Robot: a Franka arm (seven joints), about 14 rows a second.
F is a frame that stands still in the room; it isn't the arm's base.
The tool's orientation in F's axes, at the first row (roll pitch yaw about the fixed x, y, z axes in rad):
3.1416 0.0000 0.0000
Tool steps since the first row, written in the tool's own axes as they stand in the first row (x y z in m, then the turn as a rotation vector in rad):
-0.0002 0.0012 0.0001 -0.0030 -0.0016 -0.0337
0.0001 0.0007 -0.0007 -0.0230 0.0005 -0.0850
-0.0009 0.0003 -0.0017 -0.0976 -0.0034 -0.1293
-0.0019 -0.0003 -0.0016 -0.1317 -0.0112 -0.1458
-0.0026 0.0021 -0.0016 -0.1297 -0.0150 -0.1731
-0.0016 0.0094 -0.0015 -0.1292 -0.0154 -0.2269
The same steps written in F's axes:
-0.0002 -0.0012 -0.0001 -0.0030 0.0016 0.0337
0.0001 -0.0007 0.0007 -0.0230 -0.0005 0.0850
-0.0009 -0.0003 0.0017 -0.0976 0.0034 0.1293
-0.0019 0.0003 0.0016 -0.1317 0.0112 0.1458
-0.0026 -0.0021 0.0016 -0.1297 0.0150 0.1731
-0.0016 -0.0094 0.0015 -0.1292 0.0154 0.2269

